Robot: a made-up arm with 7 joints. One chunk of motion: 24 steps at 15 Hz.
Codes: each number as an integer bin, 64 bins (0 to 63) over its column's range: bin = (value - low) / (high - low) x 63, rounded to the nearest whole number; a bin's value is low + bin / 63 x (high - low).
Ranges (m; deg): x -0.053..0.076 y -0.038..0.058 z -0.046..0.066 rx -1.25..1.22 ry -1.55..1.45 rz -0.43..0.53
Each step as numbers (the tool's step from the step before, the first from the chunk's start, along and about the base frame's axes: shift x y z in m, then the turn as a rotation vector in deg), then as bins.
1 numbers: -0.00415 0.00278 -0.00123 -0.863 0.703 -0.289
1 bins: 24 27 25 10 47 9
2 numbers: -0.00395 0.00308 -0.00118 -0.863 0.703 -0.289
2 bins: 24 27 25 10 47 9
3 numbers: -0.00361 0.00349 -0.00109 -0.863 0.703 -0.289
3 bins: 24 27 25 10 47 9
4 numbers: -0.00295 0.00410 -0.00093 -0.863 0.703 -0.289
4 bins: 24 28 25 10 47 9
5 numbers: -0.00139 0.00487 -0.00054 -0.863 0.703 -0.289
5 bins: 25 28 26 10 47 9
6 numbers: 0.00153 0.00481 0.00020 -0.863 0.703 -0.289
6 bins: 27 28 26 10 47 9
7 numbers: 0.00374 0.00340 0.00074 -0.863 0.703 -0.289
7 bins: 28 27 26 10 47 9
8 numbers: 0.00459 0.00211 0.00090 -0.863 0.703 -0.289
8 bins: 28 26 26 10 47 9
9 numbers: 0.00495 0.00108 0.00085 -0.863 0.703 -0.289
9 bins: 28 26 26 10 47 9
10 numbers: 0.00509 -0.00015 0.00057 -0.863 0.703 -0.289
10 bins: 28 25 26 10 47 9
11 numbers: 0.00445 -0.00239 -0.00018 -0.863 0.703 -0.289
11 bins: 28 23 26 10 47 9
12 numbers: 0.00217 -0.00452 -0.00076 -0.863 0.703 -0.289
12 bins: 27 22 25 10 47 9
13 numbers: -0.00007 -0.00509 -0.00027 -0.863 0.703 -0.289
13 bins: 26 22 26 10 47 9
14 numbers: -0.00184 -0.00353 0.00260 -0.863 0.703 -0.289
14 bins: 25 23 27 10 47 9
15 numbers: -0.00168 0.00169 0.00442 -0.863 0.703 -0.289
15 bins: 25 26 28 10 47 9
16 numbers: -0.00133 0.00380 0.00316 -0.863 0.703 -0.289
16 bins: 25 27 28 10 47 9
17 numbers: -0.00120 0.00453 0.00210 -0.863 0.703 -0.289
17 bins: 25 28 27 10 47 9
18 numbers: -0.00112 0.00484 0.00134 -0.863 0.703 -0.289
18 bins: 25 28 27 10 47 9
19 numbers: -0.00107 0.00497 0.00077 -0.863 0.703 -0.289
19 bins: 25 28 26 10 47 9
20 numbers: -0.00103 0.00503 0.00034 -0.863 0.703 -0.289
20 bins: 25 28 26 10 47 9
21 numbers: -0.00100 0.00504 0.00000 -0.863 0.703 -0.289
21 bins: 25 28 26 10 47 9
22 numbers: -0.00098 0.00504 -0.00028 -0.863 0.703 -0.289
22 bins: 25 28 26 10 47 9
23 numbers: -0.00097 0.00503 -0.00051 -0.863 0.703 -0.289
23 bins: 25 28 26 10 47 9
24 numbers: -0.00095 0.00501 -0.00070 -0.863 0.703 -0.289
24 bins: 25 28 25 10 47 9
